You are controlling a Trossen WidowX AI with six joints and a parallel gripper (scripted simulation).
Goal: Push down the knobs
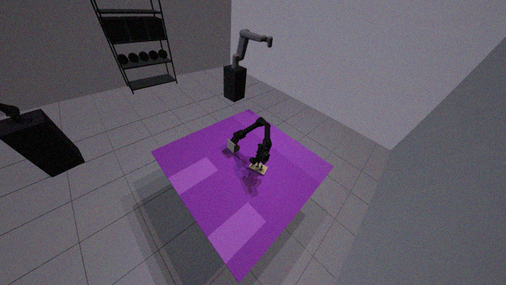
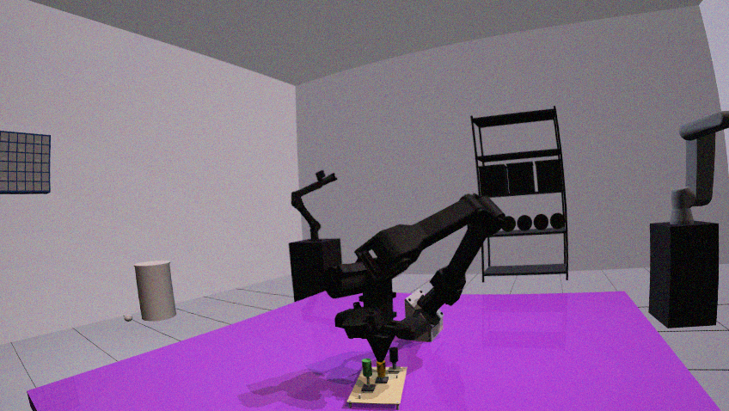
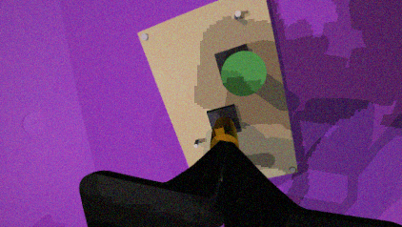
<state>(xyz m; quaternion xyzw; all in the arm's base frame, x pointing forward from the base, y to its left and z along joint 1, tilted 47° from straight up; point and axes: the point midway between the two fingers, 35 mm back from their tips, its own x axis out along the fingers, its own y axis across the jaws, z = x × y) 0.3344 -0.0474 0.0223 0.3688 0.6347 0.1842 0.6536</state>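
Right now the orange knob is 10 mm below my gripper tip. Also, from my gripper tip: green knob 50 mm ahead, 10 mm to the right.
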